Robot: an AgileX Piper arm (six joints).
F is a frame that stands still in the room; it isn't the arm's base.
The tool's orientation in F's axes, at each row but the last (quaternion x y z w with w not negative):
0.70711, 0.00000, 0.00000, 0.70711
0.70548, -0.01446, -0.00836, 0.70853
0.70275, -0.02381, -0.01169, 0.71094
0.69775, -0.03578, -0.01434, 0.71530
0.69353, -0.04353, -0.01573, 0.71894
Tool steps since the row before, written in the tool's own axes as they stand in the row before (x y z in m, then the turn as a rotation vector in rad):
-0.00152, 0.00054, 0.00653, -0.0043, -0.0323, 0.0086
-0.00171, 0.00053, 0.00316, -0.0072, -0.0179, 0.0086
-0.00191, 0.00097, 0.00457, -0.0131, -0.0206, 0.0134
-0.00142, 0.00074, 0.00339, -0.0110, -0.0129, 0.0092
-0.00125, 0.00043, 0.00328, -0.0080, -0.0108, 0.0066
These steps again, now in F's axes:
-0.00152, -0.00653, 0.00054, -0.0043, -0.0086, -0.0323
-0.00182, -0.00310, 0.00053, -0.0073, -0.0084, -0.0179
-0.00215, -0.00446, 0.00099, -0.0134, -0.0130, -0.0207
-0.00168, -0.00326, 0.00078, -0.0112, -0.0087, -0.0130
-0.00154, -0.00315, 0.00049, -0.0081, -0.0063, -0.0109

